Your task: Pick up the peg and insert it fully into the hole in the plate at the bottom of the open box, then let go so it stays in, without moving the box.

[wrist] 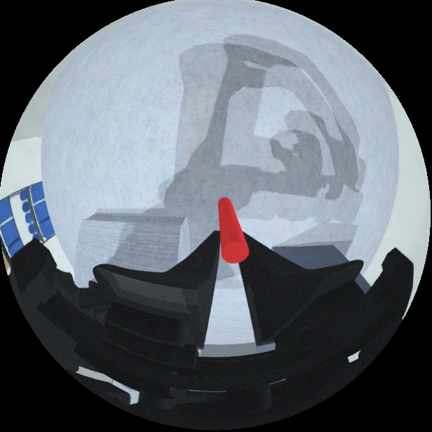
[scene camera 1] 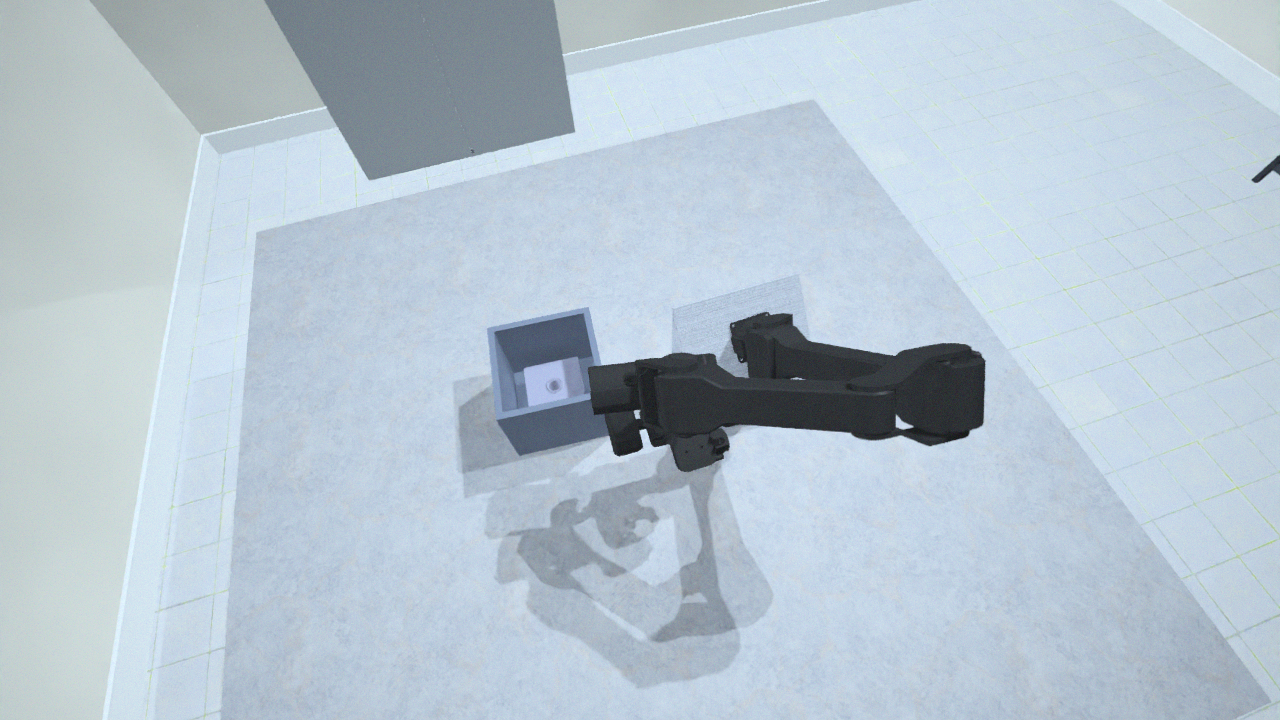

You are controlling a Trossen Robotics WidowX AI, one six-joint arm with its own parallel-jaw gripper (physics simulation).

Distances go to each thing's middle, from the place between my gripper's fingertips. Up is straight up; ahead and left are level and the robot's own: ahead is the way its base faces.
Now: the red peg (wrist: 234,249) 1 cm to the left of my hand and 1 cm below it. The rest, counted from my hand: blue-grey box (scene camera 1: 514,346) 15 cm ahead, 16 cm to the right, 1 cm below; then pale plate (scene camera 1: 561,379) 15 cm ahead, 16 cm to the right, 4 cm below.
